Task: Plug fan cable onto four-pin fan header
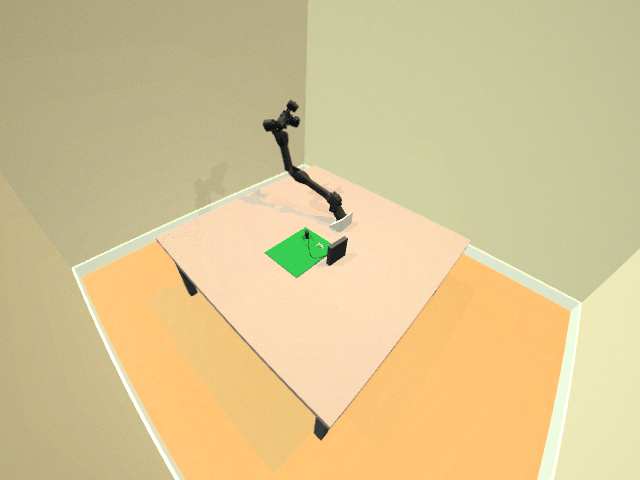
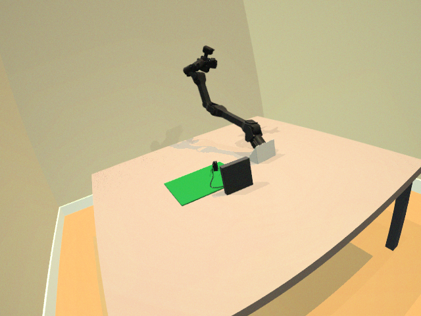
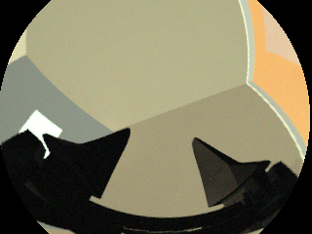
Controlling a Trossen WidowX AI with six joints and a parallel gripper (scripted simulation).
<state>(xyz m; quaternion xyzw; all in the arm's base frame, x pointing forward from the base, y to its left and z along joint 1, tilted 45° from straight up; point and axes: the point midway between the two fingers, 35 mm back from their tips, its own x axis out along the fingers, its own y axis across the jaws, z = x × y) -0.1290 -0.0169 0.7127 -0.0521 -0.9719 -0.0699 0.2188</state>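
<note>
Now: gripper tip 510 mm above the dark plug, 430 mm to the right of it and 430 mm short of it. Also, from my gripper tip: black square fan (650 mm to the left, 480 mm ahead, 470 mm below); then green board (550 mm below, 530 mm ahead, 470 mm to the left).
</note>
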